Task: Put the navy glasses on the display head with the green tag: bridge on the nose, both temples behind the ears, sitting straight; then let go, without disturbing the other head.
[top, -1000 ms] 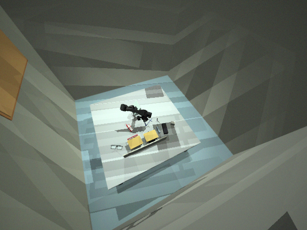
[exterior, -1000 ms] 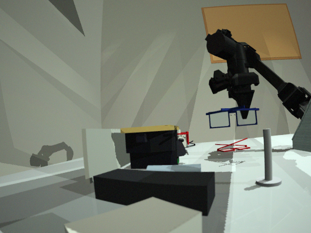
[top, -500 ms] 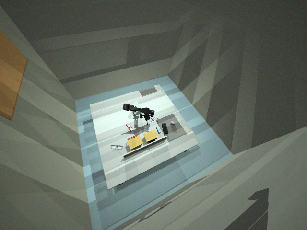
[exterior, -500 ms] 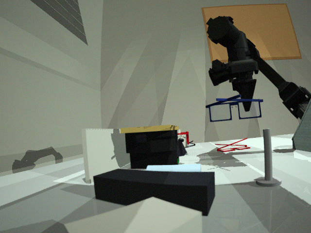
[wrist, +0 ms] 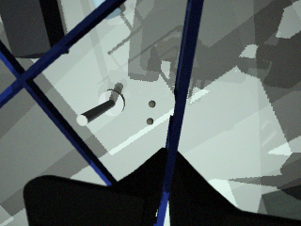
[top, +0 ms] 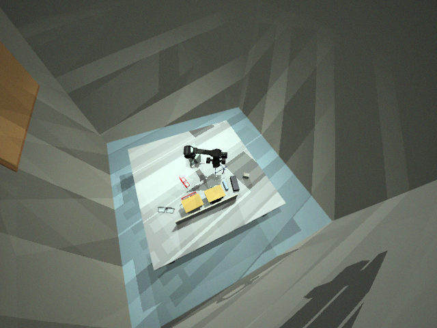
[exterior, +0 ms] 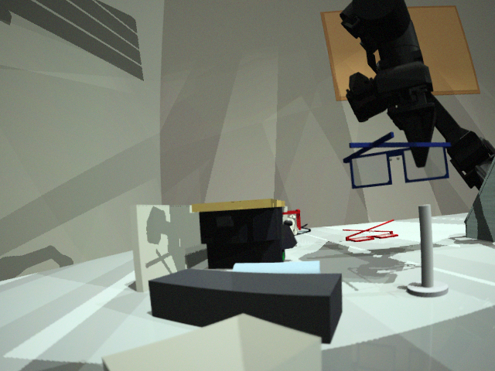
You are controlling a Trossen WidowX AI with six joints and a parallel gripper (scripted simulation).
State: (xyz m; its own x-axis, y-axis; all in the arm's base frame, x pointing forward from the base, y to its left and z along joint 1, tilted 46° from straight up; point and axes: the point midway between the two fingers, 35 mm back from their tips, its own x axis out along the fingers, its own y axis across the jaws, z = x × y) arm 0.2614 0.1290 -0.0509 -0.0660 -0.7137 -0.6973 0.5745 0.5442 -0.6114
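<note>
Now: gripper tip 110 mm above the grey stand post, 80 mm to the right of it and 50 mm short of it. Round my gripper tip: light blue cylinder (190 mm ahead, 120 mm below); then dark block (230 mm ahead, 110 mm below, 90 mm to the left); then cream box (250 mm to the left, 220 mm ahead, 110 mm below).
</note>
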